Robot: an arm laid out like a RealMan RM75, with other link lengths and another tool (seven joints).
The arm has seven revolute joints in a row. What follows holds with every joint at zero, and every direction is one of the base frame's. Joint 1 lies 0.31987 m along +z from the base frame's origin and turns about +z. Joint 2 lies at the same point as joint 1 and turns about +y. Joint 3 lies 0.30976 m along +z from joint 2 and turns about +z. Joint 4 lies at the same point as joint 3 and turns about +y. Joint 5 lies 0.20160 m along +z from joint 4 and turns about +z. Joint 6 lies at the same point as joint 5 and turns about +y. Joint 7 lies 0.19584 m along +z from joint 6 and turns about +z. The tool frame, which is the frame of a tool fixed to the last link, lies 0.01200 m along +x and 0.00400 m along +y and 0.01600 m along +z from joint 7; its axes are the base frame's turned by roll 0.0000, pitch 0.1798 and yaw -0.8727 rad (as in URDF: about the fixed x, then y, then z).
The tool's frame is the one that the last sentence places.
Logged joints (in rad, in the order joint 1, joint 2, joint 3, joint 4, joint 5, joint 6, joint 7), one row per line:
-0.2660, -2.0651, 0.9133, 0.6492, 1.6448, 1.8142, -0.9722
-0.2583, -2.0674, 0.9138, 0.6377, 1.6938, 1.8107, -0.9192
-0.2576, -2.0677, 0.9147, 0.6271, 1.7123, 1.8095, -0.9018
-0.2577, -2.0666, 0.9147, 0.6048, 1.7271, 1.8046, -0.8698
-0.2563, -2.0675, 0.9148, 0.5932, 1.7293, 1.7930, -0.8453
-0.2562, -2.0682, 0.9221, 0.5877, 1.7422, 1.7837, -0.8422
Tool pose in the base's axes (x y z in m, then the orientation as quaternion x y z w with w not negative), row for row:
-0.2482, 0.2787, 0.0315, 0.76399, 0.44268, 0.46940, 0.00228
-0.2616, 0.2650, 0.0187, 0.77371, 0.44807, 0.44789, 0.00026
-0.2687, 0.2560, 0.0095, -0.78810, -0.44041, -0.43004, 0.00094
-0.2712, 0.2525, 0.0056, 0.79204, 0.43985, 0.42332, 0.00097
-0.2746, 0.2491, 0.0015, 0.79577, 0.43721, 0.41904, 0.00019
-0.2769, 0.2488, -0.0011, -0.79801, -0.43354, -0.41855, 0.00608
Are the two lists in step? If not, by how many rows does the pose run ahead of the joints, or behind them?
The pose runs 1 row behind the joints: the pose in row i belongs to the joints in row i - 1.
